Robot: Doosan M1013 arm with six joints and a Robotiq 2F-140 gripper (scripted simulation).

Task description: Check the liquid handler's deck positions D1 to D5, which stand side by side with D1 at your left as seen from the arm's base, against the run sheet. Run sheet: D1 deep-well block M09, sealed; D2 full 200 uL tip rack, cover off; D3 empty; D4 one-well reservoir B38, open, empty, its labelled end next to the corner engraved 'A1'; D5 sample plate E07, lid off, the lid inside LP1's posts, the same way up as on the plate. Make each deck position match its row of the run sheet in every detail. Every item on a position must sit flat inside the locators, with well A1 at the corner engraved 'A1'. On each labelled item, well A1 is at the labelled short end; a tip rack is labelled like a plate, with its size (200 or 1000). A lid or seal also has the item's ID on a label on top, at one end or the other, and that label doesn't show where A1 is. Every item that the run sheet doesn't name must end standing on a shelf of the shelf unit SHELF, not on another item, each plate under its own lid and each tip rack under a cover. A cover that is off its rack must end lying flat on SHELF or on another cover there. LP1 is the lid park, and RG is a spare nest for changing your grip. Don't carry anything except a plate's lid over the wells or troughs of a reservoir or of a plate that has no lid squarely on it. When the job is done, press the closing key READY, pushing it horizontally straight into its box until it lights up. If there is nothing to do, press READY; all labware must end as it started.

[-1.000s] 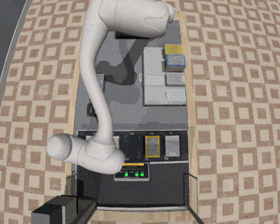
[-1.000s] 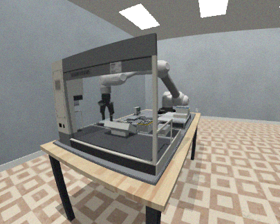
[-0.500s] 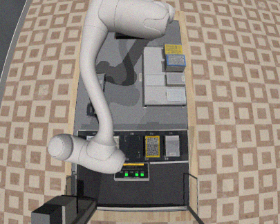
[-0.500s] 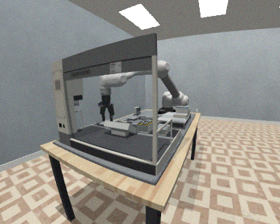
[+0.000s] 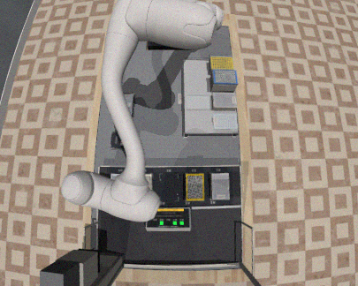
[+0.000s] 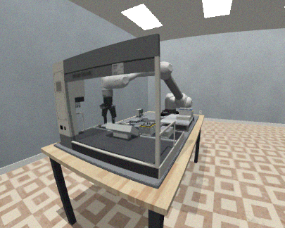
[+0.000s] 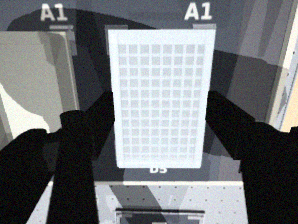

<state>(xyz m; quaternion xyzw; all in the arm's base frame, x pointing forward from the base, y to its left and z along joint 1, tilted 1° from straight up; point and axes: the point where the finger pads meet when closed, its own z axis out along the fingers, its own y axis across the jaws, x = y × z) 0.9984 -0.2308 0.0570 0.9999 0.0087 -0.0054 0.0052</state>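
The white well plate lies 20 mm below my hand. Round my hand: dark nest: 250 mm behind, 90 mm below, 10 mm to the right; yellow tip rack: 380 mm to the left; cream one-well reservoir: 120 mm to the left, 30 mm below.
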